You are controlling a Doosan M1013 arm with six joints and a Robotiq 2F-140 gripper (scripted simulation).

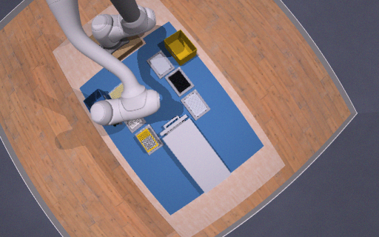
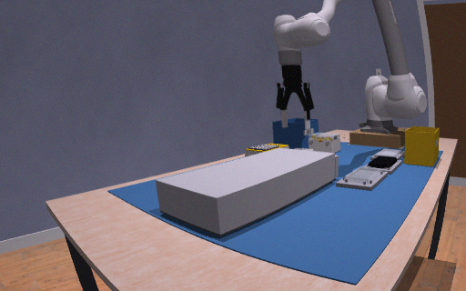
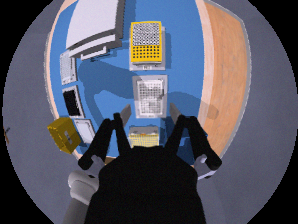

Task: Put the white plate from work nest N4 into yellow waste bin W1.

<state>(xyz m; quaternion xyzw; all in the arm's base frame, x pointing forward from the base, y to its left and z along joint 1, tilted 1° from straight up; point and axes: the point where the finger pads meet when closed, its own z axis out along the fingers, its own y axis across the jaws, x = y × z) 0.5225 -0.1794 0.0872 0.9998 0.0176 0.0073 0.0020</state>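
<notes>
Right now the white plate is 120 mm below my hand. The rest, counted from my hand: yellow rack 170 mm ahead, 80 mm below, 10 mm to the left; grey nest 130 mm below; blue bin 180 mm behind, 130 mm to the right, 100 mm below.
</notes>
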